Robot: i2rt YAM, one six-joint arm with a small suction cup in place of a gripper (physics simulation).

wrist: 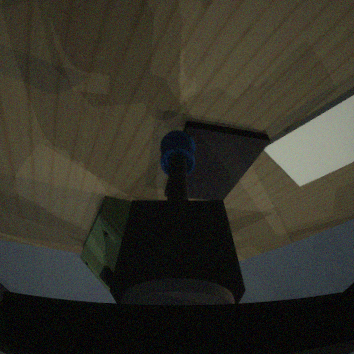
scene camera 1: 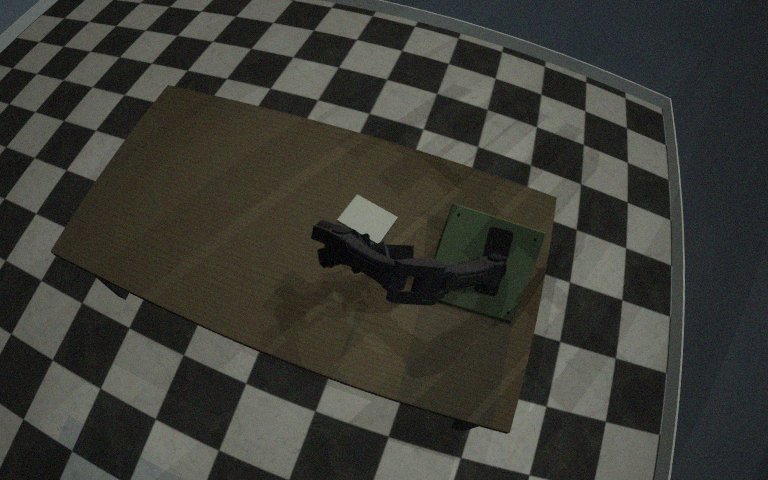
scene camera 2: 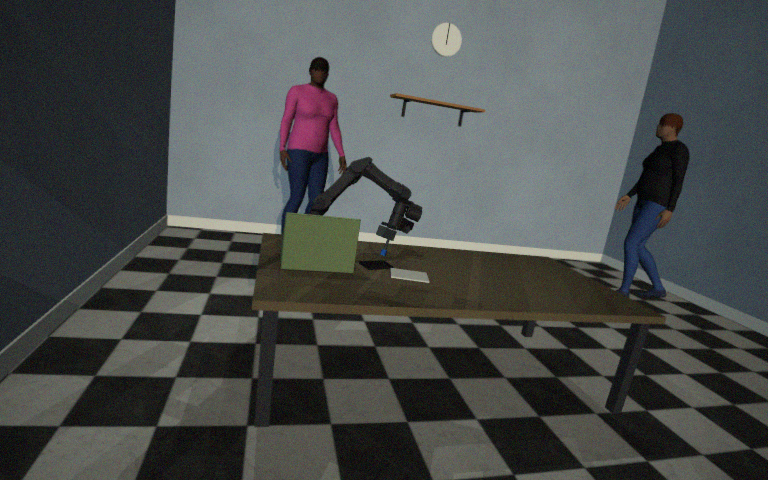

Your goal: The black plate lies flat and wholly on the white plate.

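Where they show: hand, its tool point: (wrist: 177, 146) (scene camera 2: 382, 255); arm's base, origin of its link: (scene camera 1: 493, 261) (scene camera 2: 314, 230).
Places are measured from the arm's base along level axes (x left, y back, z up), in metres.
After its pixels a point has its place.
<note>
The black plate (scene camera 1: 403, 249) @(x -0.031, y -0.266, z -0.131 m) (scene camera 2: 375, 264) @(x -0.006, y -0.283, z -0.131 m) (wrist: 225, 162) @(x -0.003, y -0.313, z -0.131 m) lies flat on the wooden table, partly under the arm in scene camera 1. The white plate (scene camera 1: 367, 217) @(x -0.114, y -0.406, z -0.135 m) (scene camera 2: 408, 275) @(x -0.125, y -0.395, z -0.135 m) (wrist: 320, 145) @(x -0.091, y -0.380, z -0.135 m) lies flat beside it. Their near corners are very close; I cannot tell whether they touch. My suction cup (scene camera 2: 383, 253) (wrist: 178, 145) is blue, open and empty. It hangs a little above the black plate in scene camera 2 and overlaps that plate's left edge in the wrist view. The arm hides the cup in scene camera 1.
A green board (scene camera 1: 467, 232) @(x -0.048, y -0.098, z 0.040 m) (scene camera 2: 321, 243) @(x -0.098, y -0.017, z -0.026 m) (wrist: 111, 225) @(x 0.091, y -0.172, z -0.096 m) is at the arm's base, at one end of the table (scene camera 1: 215, 169) @(x -0.159, y -0.993, z -0.140 m) (scene camera 2: 498, 288) @(x -0.233, y -0.774, z -0.141 m). A person in pink (scene camera 2: 311, 118) stands behind the table, and another in black (scene camera 2: 662, 172) stands at the right.
</note>
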